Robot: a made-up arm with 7 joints. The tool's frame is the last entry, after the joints.
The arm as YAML. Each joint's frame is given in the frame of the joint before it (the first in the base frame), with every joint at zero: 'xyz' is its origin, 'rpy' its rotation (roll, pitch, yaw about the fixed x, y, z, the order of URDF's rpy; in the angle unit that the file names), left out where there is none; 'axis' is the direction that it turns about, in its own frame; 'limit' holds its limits. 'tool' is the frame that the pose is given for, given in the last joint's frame.
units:
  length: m
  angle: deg
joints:
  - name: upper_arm
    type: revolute
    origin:
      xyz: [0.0, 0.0, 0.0]
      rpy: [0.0, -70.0, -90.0]
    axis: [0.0, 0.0, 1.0]
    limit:
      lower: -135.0
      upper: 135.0
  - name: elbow
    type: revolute
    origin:
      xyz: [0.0, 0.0, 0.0]
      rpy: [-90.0, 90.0, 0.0]
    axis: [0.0, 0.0, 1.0]
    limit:
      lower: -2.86
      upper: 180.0
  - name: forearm
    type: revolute
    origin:
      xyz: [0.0, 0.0, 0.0]
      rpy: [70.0, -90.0, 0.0]
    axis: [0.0, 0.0, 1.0]
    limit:
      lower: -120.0
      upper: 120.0
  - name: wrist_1
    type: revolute
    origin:
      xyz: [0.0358, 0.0, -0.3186]
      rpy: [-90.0, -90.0, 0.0]
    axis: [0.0, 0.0, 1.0]
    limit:
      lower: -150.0
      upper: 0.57
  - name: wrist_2
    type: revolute
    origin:
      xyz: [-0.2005, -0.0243, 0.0]
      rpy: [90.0, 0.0, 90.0]
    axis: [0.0, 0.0, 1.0]
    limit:
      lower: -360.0
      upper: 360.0
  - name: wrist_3
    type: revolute
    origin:
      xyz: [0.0, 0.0, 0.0]
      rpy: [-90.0, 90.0, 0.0]
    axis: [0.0, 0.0, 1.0]
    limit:
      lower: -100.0
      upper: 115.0
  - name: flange
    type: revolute
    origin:
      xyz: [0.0, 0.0, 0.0]
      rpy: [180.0, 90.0, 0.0]
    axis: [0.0, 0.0, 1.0]
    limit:
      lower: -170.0
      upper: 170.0
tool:
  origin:
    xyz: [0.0, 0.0, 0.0]
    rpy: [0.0, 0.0, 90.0]
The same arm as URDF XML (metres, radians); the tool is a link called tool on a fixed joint. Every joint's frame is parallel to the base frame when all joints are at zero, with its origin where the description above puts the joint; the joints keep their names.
<robot name="arm">
  <link name="base"/>
  <link name="link1"/>
  <link name="link2"/>
  <link name="link3"/>
  <link name="link4"/>
  <link name="link5"/>
  <link name="link6"/>
  <link name="link7"/>
  <link name="tool"/>
  <joint name="upper_arm" type="revolute">
    <parent link="base"/>
    <child link="link1"/>
    <origin xyz="0 0 0" rpy="0 0 0"/>
    <axis xyz="0 0.9397 0.342"/>
    <limit lower="-2.3562" upper="2.3562"/>
  </joint>
  <joint name="elbow" type="revolute">
    <parent link="link1"/>
    <child link="link2"/>
    <origin xyz="0 0 0" rpy="0 0 0"/>
    <axis xyz="1 0 0"/>
    <limit lower="-0.0499" upper="3.1416"/>
  </joint>
  <joint name="forearm" type="revolute">
    <parent link="link2"/>
    <child link="link3"/>
    <origin xyz="0 0 0" rpy="0 0 0"/>
    <axis xyz="0 0 1"/>
    <limit lower="-2.0944" upper="2.0944"/>
  </joint>
  <joint name="wrist_1" type="revolute">
    <parent link="link3"/>
    <child link="link4"/>
    <origin xyz="0.0358 0 -0.3186" rpy="0 0 0"/>
    <axis xyz="0 1 0"/>
    <limit lower="-2.618" upper="0.0099"/>
  </joint>
  <joint name="wrist_2" type="revolute">
    <parent link="link4"/>
    <child link="link5"/>
    <origin xyz="-0.0243 0 -0.2005" rpy="0 0 0"/>
    <axis xyz="0 0 1"/>
    <limit lower="-6.2832" upper="6.2832"/>
  </joint>
  <joint name="wrist_3" type="revolute">
    <parent link="link5"/>
    <child link="link6"/>
    <origin xyz="0 0 0" rpy="0 0 0"/>
    <axis xyz="0 1 0"/>
    <limit lower="-1.7453" upper="2.0071"/>
  </joint>
  <joint name="flange" type="revolute">
    <parent link="link6"/>
    <child link="link7"/>
    <origin xyz="0 0 0" rpy="0 0 0"/>
    <axis xyz="0 0 1"/>
    <limit lower="-2.9671" upper="2.9671"/>
  </joint>
  <joint name="tool_joint" type="fixed">
    <parent link="link7"/>
    <child link="tool"/>
    <origin xyz="0 0 0" rpy="0 0 0"/>
  </joint>
</robot>

